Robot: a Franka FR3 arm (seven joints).
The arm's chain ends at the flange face. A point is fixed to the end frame.
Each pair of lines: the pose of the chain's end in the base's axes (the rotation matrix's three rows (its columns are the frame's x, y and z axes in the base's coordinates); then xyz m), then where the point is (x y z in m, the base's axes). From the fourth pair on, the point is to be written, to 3 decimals.
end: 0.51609, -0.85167, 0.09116; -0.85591, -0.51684, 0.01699; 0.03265, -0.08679, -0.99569; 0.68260, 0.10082, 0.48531
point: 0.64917 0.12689 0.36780
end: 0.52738, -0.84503, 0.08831; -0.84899, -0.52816, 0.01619; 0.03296, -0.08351, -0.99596; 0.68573, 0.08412, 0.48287
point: 0.65165 0.10951 0.36540
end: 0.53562, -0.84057, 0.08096; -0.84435, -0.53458, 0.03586; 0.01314, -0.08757, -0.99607; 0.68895, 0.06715, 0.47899
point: 0.65378 0.09443 0.36226
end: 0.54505, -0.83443, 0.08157; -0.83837, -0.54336, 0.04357; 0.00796, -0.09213, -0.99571; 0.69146, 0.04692, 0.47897
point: 0.656 0.075 0.362
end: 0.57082, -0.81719, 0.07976; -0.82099, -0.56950, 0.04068; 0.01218, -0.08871, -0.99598; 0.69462, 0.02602, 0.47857
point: 0.658 0.052 0.362
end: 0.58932, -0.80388, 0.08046; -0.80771, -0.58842, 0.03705; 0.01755, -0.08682, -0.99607; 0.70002, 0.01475, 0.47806
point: 0.663 0.039 0.361
